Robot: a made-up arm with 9 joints.
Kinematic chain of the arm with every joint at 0, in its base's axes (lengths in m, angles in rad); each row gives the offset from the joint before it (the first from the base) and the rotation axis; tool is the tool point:
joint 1: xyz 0 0 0.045 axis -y
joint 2: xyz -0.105 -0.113 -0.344 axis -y
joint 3: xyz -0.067 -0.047 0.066 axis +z
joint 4: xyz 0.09 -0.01 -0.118 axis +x
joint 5: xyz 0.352 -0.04 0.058 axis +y
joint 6: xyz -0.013 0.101 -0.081 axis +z
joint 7: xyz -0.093 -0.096 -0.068 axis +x
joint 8: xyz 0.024 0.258 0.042 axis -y
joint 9: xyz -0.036 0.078 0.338 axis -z
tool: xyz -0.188 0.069 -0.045
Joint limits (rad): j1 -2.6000..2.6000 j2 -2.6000..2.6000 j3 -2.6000..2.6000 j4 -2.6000..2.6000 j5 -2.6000..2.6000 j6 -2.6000..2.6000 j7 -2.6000..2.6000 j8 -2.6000..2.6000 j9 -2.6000..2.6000
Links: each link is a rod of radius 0.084 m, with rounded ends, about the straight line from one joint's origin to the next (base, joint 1, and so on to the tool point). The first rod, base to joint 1, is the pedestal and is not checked.
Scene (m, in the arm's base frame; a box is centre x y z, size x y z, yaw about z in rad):
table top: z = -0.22
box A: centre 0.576 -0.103 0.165 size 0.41 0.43 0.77 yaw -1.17
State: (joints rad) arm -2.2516 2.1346 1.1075 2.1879 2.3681 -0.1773 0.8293 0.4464 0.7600
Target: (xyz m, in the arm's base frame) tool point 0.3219 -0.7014 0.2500
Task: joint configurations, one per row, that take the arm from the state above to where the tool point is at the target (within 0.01 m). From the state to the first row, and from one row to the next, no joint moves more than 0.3 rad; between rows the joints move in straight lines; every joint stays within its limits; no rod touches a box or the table.
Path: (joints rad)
1: -2.0527 2.2213 1.0309 2.2953 2.4057 -0.3764 0.7180 0.3625 0.9277
2: -1.8539 2.3080 0.9543 2.4026 2.4432 -0.5755 0.6067 0.2786 1.0955
3: -1.6550 2.3947 0.8776 2.5100 2.4808 -0.7747 0.4954 0.1947 1.2632
4: -1.5333 2.4461 0.7163 2.5325 2.5106 -0.8266 0.2391 0.0855 1.2469
5: -1.4116 2.4974 0.5550 2.5550 2.5404 -0.8785 -0.0172 -0.0237 1.2305
6: -1.2899 2.5487 0.3937 2.5775 2.5702 -0.9305 -0.2735 -0.1329 1.2142
7: -1.1682 2.6000 0.2324 2.6000 2.6000 -0.9824 -0.5297 -0.2421 1.1978
8: -1.3827 2.4358 0.2119 2.5521 2.4185 -0.7824 -0.3578 0.0459 1.0362
9: -1.5973 2.2717 0.1914 2.5041 2.2370 -0.5824 -0.1858 0.3339 0.8745
10: -1.8118 2.1075 0.1708 2.4562 2.0555 -0.3823 -0.0138 0.6219 0.7128
11: -2.0264 1.9434 0.1503 2.4082 1.8740 -0.1823 0.1582 0.9099 0.5511

